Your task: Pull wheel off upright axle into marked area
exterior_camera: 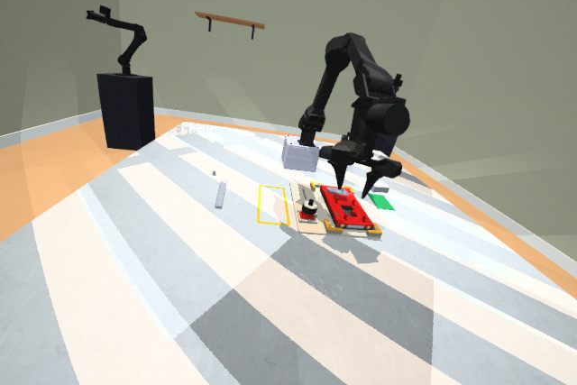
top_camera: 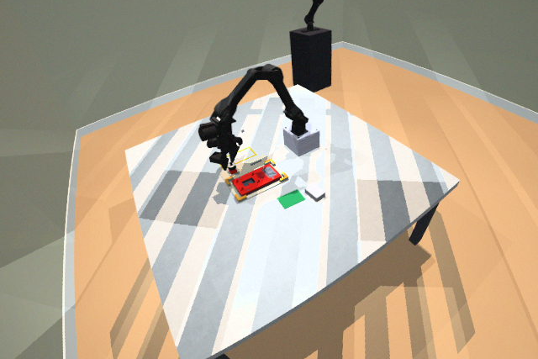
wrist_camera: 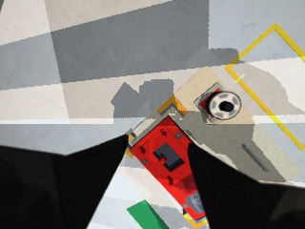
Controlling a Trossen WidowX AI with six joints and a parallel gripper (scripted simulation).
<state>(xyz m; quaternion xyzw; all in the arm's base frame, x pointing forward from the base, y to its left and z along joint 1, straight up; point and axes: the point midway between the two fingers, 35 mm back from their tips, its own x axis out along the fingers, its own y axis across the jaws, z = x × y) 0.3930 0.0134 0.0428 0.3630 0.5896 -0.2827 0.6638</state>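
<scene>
Right now my gripper tip is 40 mm past the wheel, 80 mm to the left of it and 70 mm above it. From my gripper tip the other things lie so: upright axle 40 mm behind, 80 mm to the right, 80 mm below; thin grey bar 140 mm behind, 310 mm to the right, 110 mm below; green patch 150 mm behind, 230 mm to the left, 110 mm below.
</scene>
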